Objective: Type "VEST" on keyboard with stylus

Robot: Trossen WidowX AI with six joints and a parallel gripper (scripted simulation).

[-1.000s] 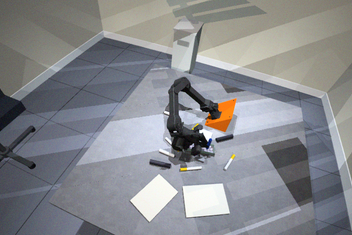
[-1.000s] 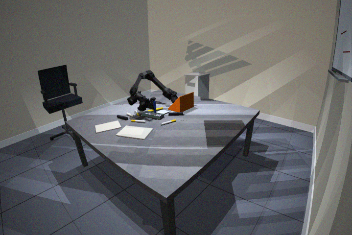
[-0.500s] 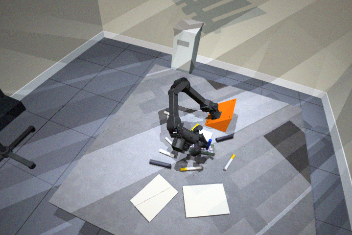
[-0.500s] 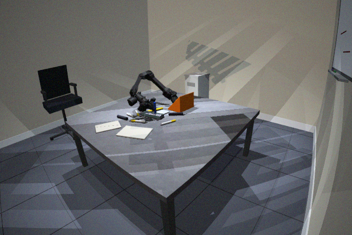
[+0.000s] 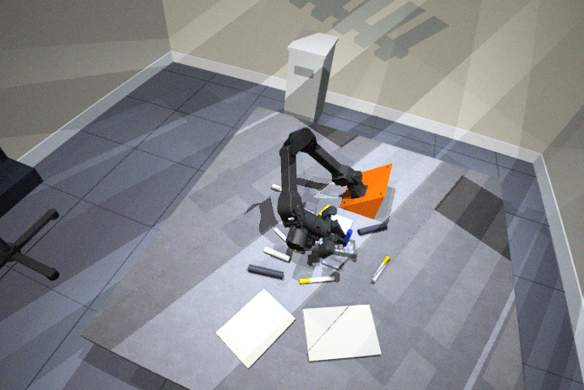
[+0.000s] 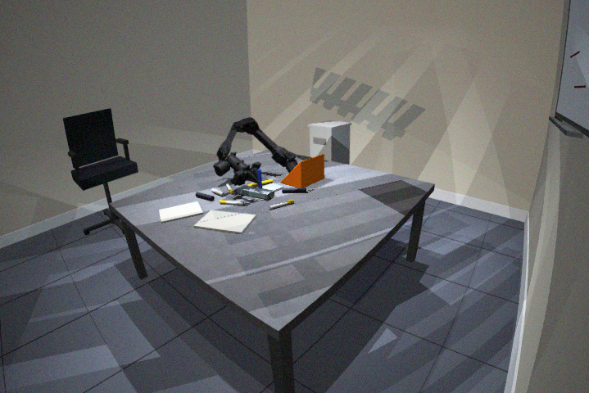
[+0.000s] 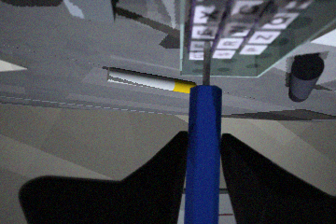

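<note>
Now: the grey block 7 cm ahead of my gripper tip, 2 cm to the right of it and 7 cm below it. Also, from my gripper tip: blue stylus: 2 cm below; then white pad: 11 cm behind, 4 cm to the right, 7 cm below.
</note>
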